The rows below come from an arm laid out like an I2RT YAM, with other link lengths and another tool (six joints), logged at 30 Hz.
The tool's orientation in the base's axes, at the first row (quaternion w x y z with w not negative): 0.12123, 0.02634, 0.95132, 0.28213
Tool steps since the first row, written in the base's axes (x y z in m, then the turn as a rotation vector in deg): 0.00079, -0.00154, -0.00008, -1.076, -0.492, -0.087; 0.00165, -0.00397, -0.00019, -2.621, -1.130, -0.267; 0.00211, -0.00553, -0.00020, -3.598, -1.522, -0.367; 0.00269, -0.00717, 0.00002, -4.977, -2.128, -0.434; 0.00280, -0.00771, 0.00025, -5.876, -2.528, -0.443; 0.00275, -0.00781, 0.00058, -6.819, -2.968, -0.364; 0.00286, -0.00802, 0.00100, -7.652, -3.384, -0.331; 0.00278, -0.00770, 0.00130, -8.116, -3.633, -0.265
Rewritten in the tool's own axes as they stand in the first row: -0.00093, -0.00135, -0.00056, 1.003, -0.441, -0.455; -0.00203, -0.00347, -0.00155, 2.464, -1.046, -1.026; -0.00266, -0.00479, -0.00225, 3.386, -1.411, -1.393; -0.00346, -0.00606, -0.00316, 4.665, -1.931, -1.999; -0.00368, -0.00639, -0.00360, 5.491, -2.255, -2.424; -0.00372, -0.00629, -0.00394, 6.336, -2.564, -2.953; -0.00394, -0.00624, -0.00436, 7.087, -2.880, -3.405; -0.00389, -0.00581, -0.00446, 7.493, -3.045, -3.705
